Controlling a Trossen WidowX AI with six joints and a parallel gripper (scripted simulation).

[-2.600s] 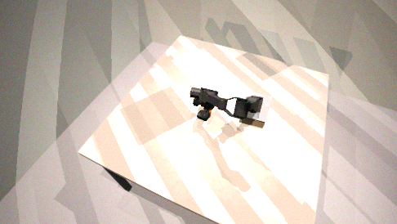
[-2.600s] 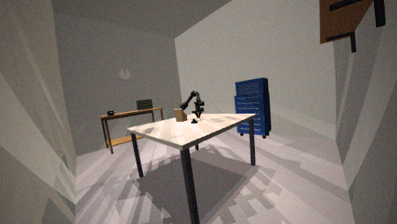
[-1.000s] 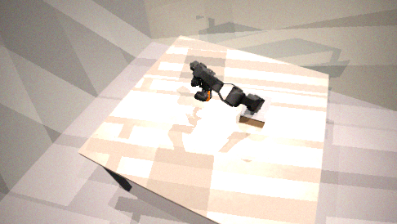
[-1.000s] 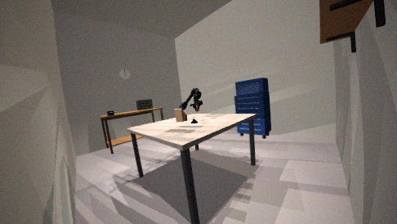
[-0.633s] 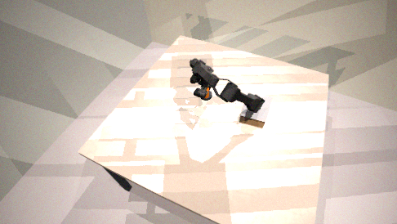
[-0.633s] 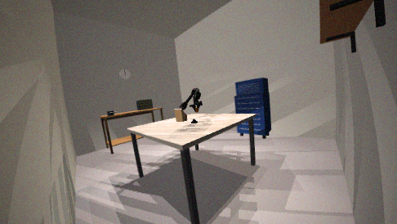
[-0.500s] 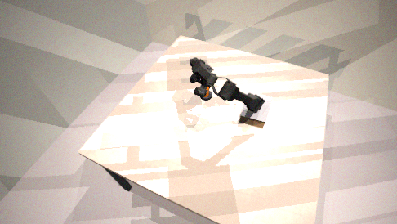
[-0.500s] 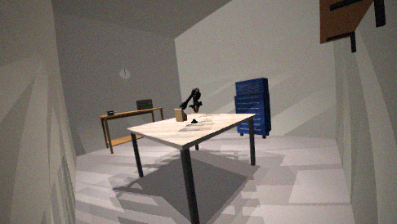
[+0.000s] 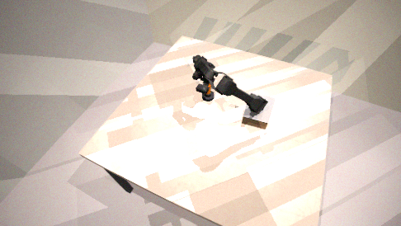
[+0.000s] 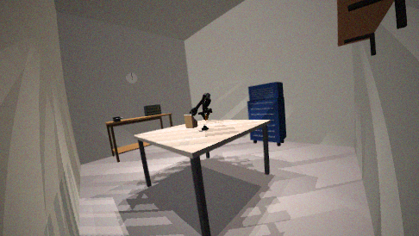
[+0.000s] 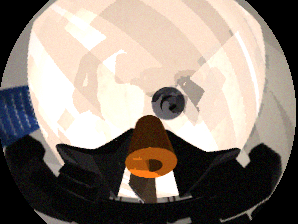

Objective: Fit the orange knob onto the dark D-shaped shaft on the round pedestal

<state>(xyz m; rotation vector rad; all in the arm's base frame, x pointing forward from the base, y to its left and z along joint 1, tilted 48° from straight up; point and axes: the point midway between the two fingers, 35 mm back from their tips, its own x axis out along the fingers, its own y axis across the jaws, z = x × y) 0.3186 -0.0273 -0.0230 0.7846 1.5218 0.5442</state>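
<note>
Now: gripper tip 1 cm short of the dark round pedestal, 5 cm to the left of it and 8 cm above it. The rest, counted from my gripper tip: orange knob 2 cm above.
</note>
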